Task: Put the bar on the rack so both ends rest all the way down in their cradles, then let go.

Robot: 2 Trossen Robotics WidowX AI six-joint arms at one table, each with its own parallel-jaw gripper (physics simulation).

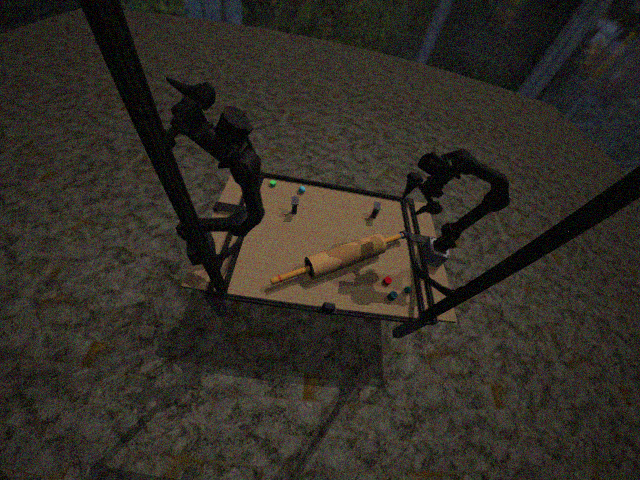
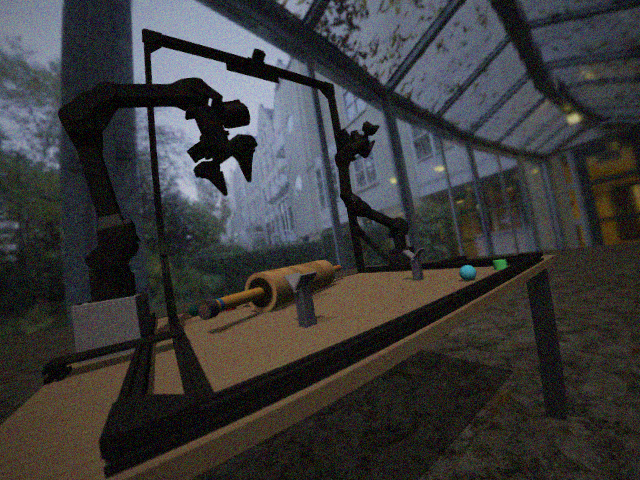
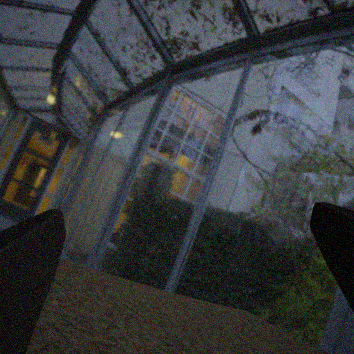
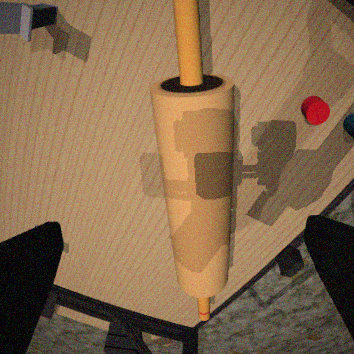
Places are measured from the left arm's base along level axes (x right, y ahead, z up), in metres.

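Pixels of known places: left gripper, fingertip midpoint: (image 1: 152, 92) (image 2: 376, 133) (image 3: 191, 219); right gripper, fingertip midpoint: (image 1: 408, 206) (image 2: 237, 188) (image 4: 185, 232); left arm's base at its link origin: (image 2: 400, 248); right arm's base at its link origin: (image 1: 439, 247) (image 2: 113, 298).
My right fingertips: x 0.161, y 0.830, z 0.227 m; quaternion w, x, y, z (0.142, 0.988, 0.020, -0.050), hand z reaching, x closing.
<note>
Ahead of a thing's pixels: the offset from my right fingertips to its top centre. "spot": to the spot under its first point.
The bar @(spot: dx +0.042, dy -0.244, dz -0.219 m) (image 1: 345, 254) (image 2: 310, 271) (image 4: 197, 200), a thick wooden roller with thin handles, lies diagonally on the table, off the rack. Its handle ends carry a red band and a blue band. The rack is two short separate grey posts with V-shaped cradles: one post @(dx -0.317, dy -0.371, dz -0.250 m) (image 1: 294, 204) (image 2: 416, 266) and another post @(dx -0.203, dy +0.056, dz -0.250 m) (image 1: 375, 209) (image 2: 305, 304); both cradles are empty. My right gripper (image 1: 412, 203) (image 2: 238, 187) (image 4: 185, 232) is open and empty, above the table, pointing down at the bar. My left gripper (image 1: 170, 105) (image 2: 373, 139) (image 3: 191, 219) is open and empty, raised and turned away.
A red cylinder @(dx +0.180, dy -0.060, dz -0.296 m) (image 1: 387, 280) (image 4: 316, 110) and teal pieces @(dx +0.255, dy -0.077, dz -0.281 m) (image 1: 392, 295) lie beside the bar. A cyan ball @(dx -0.456, dy -0.288, dz -0.281 m) (image 1: 301, 189) (image 2: 467, 272) and a green piece @(dx -0.538, dy -0.436, dz -0.296 m) (image 1: 272, 183) (image 2: 499, 264) lie near a table edge. Dark frame uprights (image 1: 149, 139) (image 2: 155, 186) stand around the table.
</note>
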